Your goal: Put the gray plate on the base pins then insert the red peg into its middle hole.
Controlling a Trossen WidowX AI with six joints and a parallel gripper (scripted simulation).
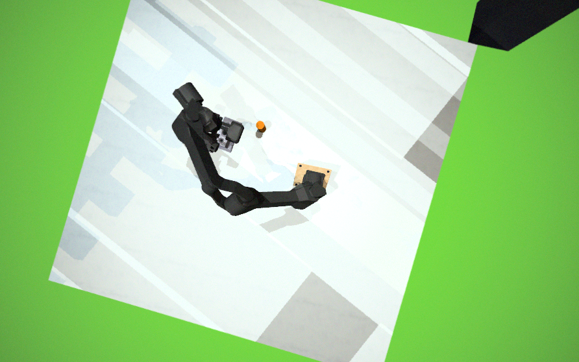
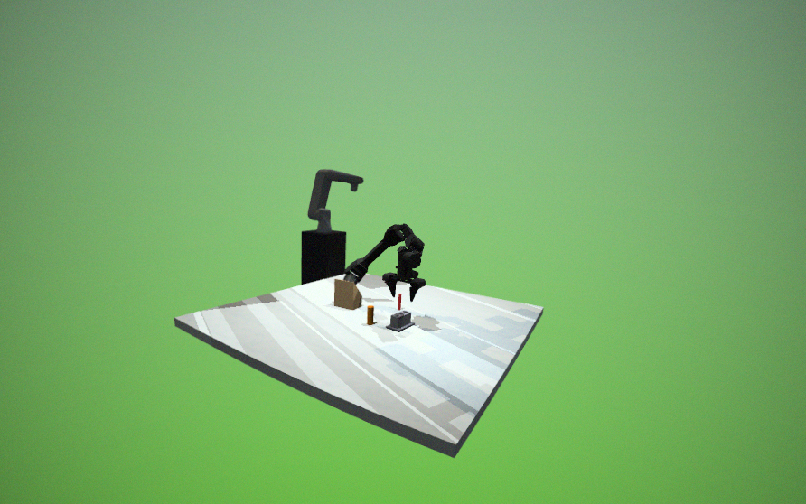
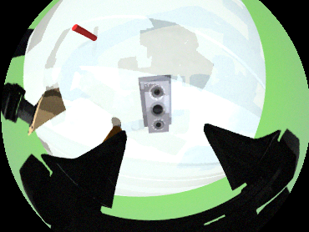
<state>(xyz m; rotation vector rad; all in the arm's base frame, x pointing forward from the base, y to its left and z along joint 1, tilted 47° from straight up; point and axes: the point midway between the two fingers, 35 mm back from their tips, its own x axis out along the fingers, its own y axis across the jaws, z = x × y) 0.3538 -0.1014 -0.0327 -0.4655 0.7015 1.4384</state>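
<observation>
Now: gripper tip 200 mm to the right of the red peg, 110 mm past it and 80 mm above it. From my gripper tip the other things lie so: dark base: 120 mm below; orange cylinder: 130 mm behind, 80 mm below, 50 mm to the right; gray plate: 80 mm below.
</observation>
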